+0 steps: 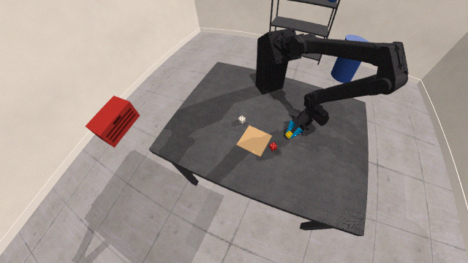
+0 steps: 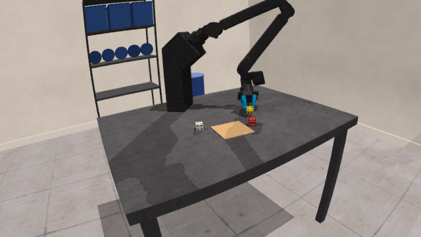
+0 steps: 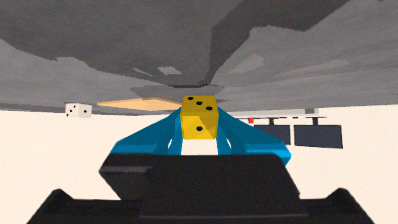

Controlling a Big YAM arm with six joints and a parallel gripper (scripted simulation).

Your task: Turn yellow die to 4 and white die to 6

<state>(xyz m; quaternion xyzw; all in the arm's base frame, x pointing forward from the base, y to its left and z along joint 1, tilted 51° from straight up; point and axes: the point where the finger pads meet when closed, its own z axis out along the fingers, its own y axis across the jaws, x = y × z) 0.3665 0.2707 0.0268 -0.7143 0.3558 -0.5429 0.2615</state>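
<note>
My gripper is now 10 cm short of the red die, 3 cm to the left of it and 2 cm above it. From my hand the other things lie so: tan mat 13 cm to the right, 12 cm ahead, 3 cm below; white die 27 cm to the right, 7 cm ahead, 2 cm below; yellow die right at my hand.
</note>
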